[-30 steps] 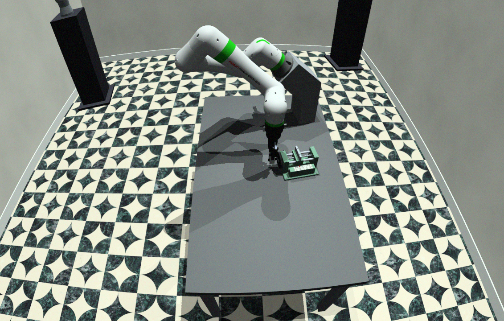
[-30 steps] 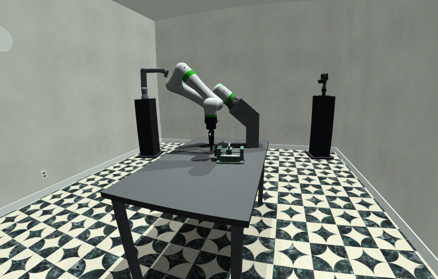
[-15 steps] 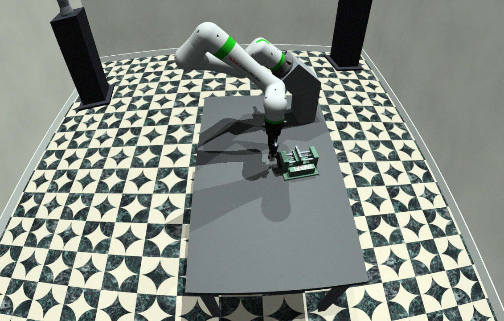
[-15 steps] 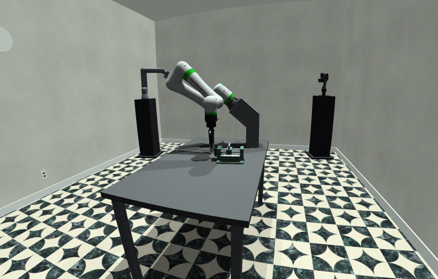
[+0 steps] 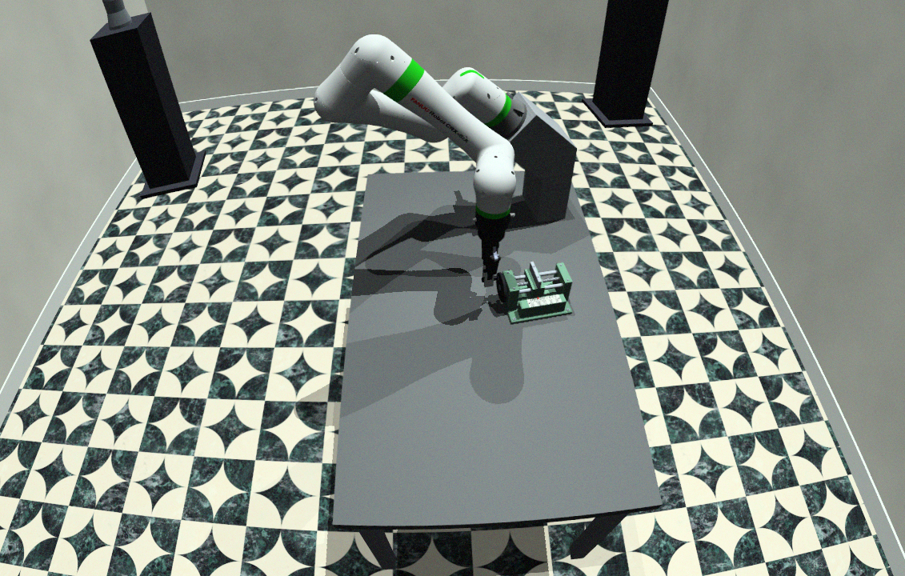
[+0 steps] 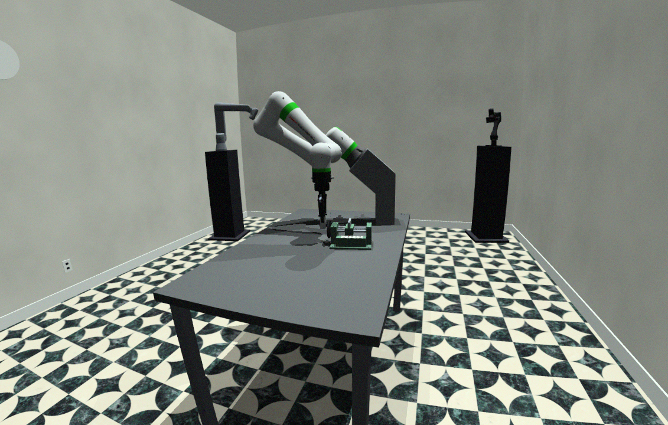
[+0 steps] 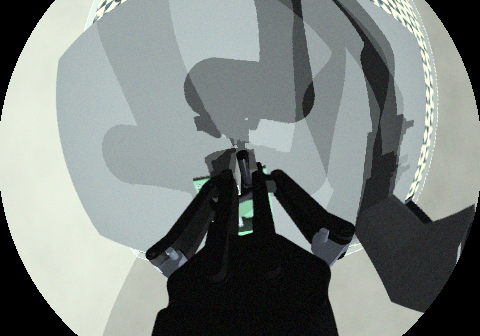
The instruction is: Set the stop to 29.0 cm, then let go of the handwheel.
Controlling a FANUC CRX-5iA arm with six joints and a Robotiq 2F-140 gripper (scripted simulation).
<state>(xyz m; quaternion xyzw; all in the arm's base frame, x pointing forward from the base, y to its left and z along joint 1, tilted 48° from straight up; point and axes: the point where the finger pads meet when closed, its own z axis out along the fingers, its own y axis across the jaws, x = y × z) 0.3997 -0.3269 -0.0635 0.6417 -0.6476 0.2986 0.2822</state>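
Right now my hand is 2 cm to the right of the black handwheel, 2 cm above it and 1 cm short of it. Also, from my hand: green stop fixture 14 cm to the left, 4 cm ahead, 1 cm below.
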